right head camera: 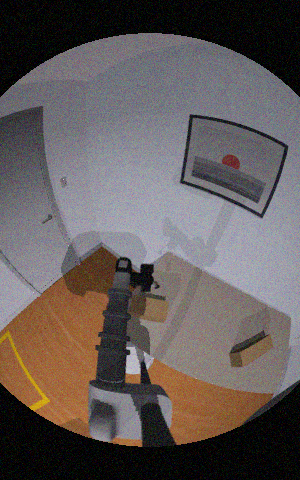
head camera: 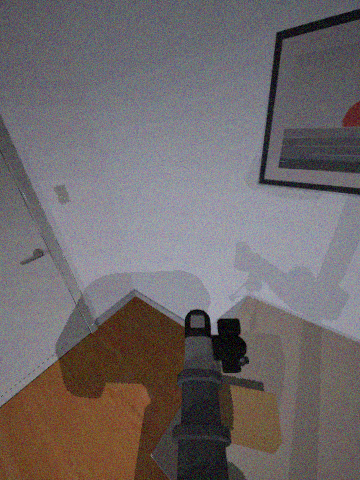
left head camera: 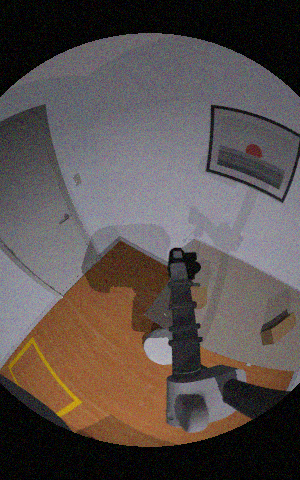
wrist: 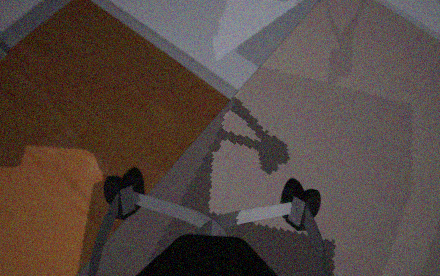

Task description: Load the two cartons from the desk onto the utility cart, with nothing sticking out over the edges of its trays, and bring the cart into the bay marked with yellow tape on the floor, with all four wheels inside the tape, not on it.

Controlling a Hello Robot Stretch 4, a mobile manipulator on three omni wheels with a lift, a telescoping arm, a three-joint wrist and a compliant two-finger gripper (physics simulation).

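Places are measured from the robot's base along level axes (x ahead, y right, z down), in centimetres.
Pixels of known places: gripper, between the fingertips: (wrist: 213, 190); robot's base, origin of its link: (right head camera: 132, 354) (left head camera: 164, 344).
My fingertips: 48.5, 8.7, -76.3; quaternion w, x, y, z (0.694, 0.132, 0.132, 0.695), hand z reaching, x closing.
Ahead of a thing's pixels: the offset from my fingertips to its middle, as dx, dy, dz. Level surfaces: height alone.
A tan carton {-15.6, +2.5, +1.2} (head camera: 255, 420) (left head camera: 199, 297) (right head camera: 154, 309) lies on the desk {dz +7.1} (head camera: 335, 420) (left head camera: 240, 322) (right head camera: 210, 307), partly hidden by the arm in the head and left head views. A second carton {-55.8, +71.3, +1.2} (left head camera: 281, 330) (right head camera: 252, 350) lies farther right on the desk. In the wrist view my gripper (wrist: 213, 190) is open, fingertips wide apart, above the desk's far left corner. No carton shows between its fingers. The gripper's fingers are hidden in the head views. Part of the yellow tape bay (left head camera: 70, 407) (right head camera: 41, 403) shows at lower left. The cart cannot be made out.
The arm (head camera: 201, 405) (left head camera: 185, 345) (right head camera: 112, 350) reaches over the desk's left end. The white round base (left head camera: 157, 348) (right head camera: 137, 364) is near the desk. Walls meet behind the desk, with a door (head camera: 20, 300) (left head camera: 30, 210) (right head camera: 25, 210) at left and a framed picture on the wall.
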